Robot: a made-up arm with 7 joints. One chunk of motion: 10 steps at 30 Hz.
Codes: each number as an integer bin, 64 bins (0 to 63) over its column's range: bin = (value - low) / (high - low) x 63, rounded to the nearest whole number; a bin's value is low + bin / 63 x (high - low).
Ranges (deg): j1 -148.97..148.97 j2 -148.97..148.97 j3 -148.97..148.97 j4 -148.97..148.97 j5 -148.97..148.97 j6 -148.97..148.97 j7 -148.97..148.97
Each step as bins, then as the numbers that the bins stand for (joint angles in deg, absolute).
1 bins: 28 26 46 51 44 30 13
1 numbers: -16.55 -26.01 68.57 92.22 59.12 -7.09 -87.49
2 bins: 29 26 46 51 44 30 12
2 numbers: -11.82 -26.01 68.57 92.22 59.12 -7.09 -92.22
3 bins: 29 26 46 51 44 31 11
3 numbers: -11.82 -26.01 68.57 92.22 59.12 -2.36 -96.95
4 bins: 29 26 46 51 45 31 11
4 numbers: -11.82 -26.01 68.57 92.22 63.84 -2.36 -96.95
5 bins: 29 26 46 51 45 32 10
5 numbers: -11.82 -26.01 68.57 92.22 63.84 2.36 -101.68
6 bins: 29 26 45 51 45 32 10
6 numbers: -11.82 -26.01 63.84 92.22 63.84 2.36 -101.68
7 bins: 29 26 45 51 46 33 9
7 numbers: -11.82 -26.01 63.84 92.22 68.57 7.09 -106.41
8 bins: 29 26 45 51 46 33 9
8 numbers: -11.82 -26.01 63.84 92.22 68.57 7.09 -106.41
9 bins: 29 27 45 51 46 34 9
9 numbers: -11.82 -21.28 63.84 92.22 68.57 11.82 -106.41
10 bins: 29 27 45 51 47 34 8
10 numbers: -11.82 -21.28 63.84 92.22 73.30 11.82 -111.14
